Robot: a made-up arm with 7 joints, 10 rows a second.
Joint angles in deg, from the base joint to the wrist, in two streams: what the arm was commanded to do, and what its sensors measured. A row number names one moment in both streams.
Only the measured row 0 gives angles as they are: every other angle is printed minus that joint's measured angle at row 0.
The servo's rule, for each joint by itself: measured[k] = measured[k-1] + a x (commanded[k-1-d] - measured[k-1]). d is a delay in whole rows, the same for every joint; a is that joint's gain. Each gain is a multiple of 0.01, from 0.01 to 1. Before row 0 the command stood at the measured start. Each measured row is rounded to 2 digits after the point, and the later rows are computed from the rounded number. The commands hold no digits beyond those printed.
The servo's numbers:
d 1
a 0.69 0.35 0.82 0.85 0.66 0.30 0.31
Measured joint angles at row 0:
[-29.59, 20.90, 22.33, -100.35, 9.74, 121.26, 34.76]
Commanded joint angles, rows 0 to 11:
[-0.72, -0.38, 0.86, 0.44, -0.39, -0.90, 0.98]
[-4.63, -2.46, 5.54, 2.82, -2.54, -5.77, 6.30]
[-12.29, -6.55, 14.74, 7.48, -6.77, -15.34, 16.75]
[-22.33, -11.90, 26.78, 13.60, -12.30, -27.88, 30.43]
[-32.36, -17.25, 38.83, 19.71, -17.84, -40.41, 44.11]
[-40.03, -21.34, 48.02, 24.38, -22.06, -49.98, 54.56]
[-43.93, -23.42, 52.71, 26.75, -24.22, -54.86, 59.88]
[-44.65, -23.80, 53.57, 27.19, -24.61, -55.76, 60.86]
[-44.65, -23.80, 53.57, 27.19, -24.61, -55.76, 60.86]
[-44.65, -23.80, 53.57, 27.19, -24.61, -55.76, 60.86]
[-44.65, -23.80, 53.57, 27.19, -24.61, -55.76, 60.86]
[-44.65, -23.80, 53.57, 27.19, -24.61, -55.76, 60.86]
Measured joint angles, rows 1 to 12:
[0.00, 0.00, 0.00, 0.00, 0.00, 0.00, 0.00]
[-0.50, -0.13, 0.71, 0.37, -0.26, -0.27, 0.30]
[-3.35, -0.95, 4.67, 2.45, -1.76, -1.92, 2.16]
[-9.52, -2.91, 12.93, 6.73, -5.07, -5.95, 6.68]
[-18.36, -6.06, 24.29, 12.57, -9.84, -12.53, 14.04]
[-28.02, -9.98, 36.21, 18.64, -15.12, -20.89, 23.36]
[-36.31, -13.96, 45.89, 23.52, -19.70, -29.62, 33.03]
[-41.57, -17.27, 51.48, 26.27, -22.68, -37.19, 41.35]
[-43.70, -19.56, 53.19, 27.05, -23.95, -42.76, 47.40]
[-44.36, -21.04, 53.50, 27.17, -24.39, -46.66, 51.57]
[-44.56, -22.01, 53.56, 27.19, -24.54, -49.39, 54.45]
[-44.62, -22.64, 53.57, 27.19, -24.59, -51.30, 56.44]

